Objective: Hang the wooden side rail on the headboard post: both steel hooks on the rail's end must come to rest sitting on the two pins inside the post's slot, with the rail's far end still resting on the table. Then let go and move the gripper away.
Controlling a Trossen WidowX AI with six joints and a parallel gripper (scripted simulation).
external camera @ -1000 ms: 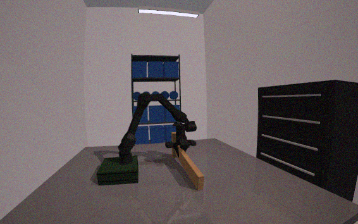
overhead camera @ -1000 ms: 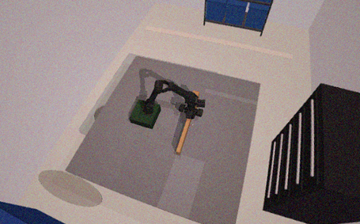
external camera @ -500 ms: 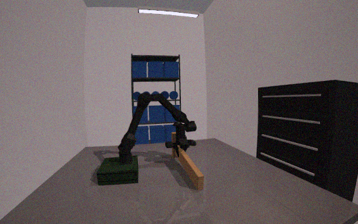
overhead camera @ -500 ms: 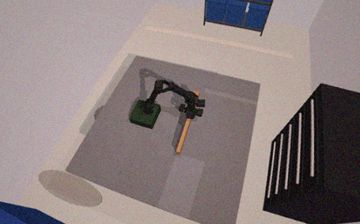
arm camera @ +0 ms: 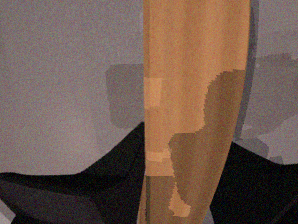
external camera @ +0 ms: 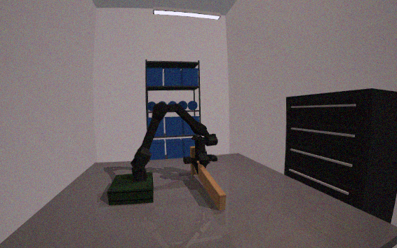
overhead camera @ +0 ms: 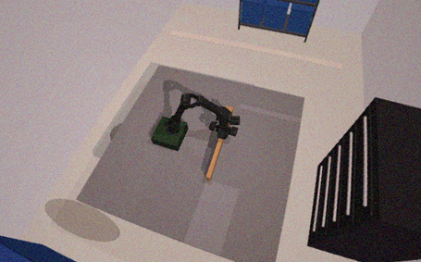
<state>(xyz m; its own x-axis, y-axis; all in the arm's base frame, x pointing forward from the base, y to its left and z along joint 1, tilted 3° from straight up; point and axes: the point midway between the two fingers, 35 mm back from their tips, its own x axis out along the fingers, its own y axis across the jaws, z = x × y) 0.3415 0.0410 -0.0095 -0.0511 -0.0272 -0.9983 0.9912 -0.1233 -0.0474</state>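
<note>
Right now the headboard post is 20 mm ahead of my gripper tip, 130 mm to the left of it and 40 mm above it.
</note>
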